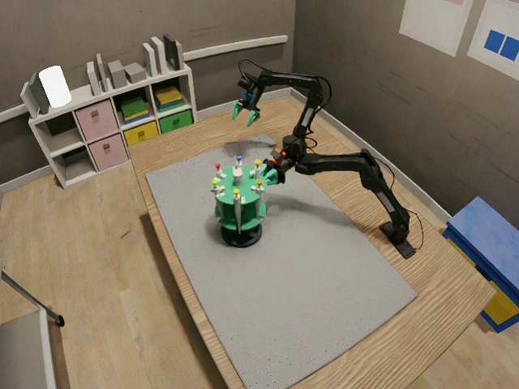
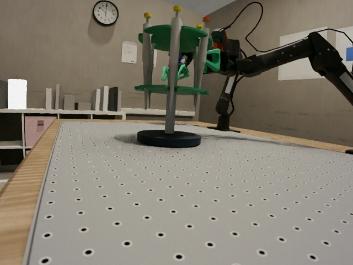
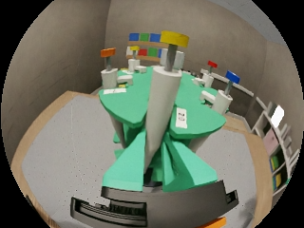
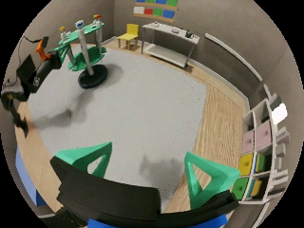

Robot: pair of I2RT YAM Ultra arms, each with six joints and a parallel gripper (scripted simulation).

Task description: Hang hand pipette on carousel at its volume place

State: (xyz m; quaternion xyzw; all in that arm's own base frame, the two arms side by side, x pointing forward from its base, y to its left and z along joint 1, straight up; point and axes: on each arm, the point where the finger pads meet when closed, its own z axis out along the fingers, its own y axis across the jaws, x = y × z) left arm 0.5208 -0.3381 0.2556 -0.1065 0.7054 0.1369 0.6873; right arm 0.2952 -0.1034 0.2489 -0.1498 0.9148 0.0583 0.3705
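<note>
Right now my left hand is 20 mm above the hand pipette and 10 mm short of it.
</note>
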